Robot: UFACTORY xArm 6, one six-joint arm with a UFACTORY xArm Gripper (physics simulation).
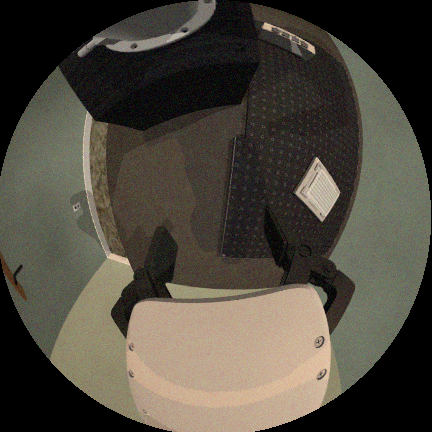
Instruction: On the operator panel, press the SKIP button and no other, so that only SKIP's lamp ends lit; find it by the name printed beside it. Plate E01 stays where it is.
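Frame: origin at the arm's base, x ahead, y left, z up, level; millimetres.
Where they show: gripper, between the fingertips: (pixel 215 227).
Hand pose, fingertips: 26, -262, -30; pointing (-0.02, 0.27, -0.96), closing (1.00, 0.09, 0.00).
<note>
After its pixels a point has its place, as x, y, z.
A pale strip with several small dark marks (pixel 287 37) shows at the far top right, at the back of the black perforated board; it may be the operator panel, but no button, lamp or printed name can be made out on it. A white ribbed plate (pixel 319 189) {293, -284, -191}, likely plate E01, lies at an angle on the right part of the board. My gripper (pixel 215 227) {26, -262, -30} is open with nothing between its fingers. It hangs above the brown surface and the board's near left edge, left of the white plate and far from the strip.
The black perforated board (pixel 272 175) {159, -252, -217} covers the right side of the brown table top (pixel 155 175) {-120, -215, -229}. A large black block (pixel 175 92) {-11, -81, -125} with a grey round flange (pixel 165 44) stands at the upper left. A pale rim (pixel 86 160) edges the table at the left.
</note>
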